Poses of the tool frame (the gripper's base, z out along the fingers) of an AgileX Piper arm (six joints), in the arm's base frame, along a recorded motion.
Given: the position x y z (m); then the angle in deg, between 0 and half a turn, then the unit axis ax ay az.
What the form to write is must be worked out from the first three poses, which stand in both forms.
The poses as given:
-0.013 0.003 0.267 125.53 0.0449 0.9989 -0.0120
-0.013 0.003 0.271 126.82 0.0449 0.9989 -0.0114
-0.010 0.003 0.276 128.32 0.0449 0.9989 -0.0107
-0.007 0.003 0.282 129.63 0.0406 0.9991 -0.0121
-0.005 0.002 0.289 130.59 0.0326 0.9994 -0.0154
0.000 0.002 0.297 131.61 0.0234 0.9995 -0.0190
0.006 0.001 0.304 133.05 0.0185 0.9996 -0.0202
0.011 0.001 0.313 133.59 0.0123 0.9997 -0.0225
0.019 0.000 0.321 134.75 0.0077 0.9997 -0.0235
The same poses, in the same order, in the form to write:
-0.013 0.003 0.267 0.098 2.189 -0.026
-0.013 0.003 0.271 0.099 2.211 -0.025
-0.010 0.003 0.276 0.101 2.237 -0.024
-0.007 0.003 0.282 0.092 2.260 -0.027
-0.005 0.002 0.289 0.074 2.278 -0.035
0.000 0.002 0.297 0.054 2.296 -0.044
0.006 0.001 0.304 0.043 2.321 -0.047
0.011 0.001 0.313 0.029 2.331 -0.052
0.019 0.000 0.321 0.018 2.351 -0.055

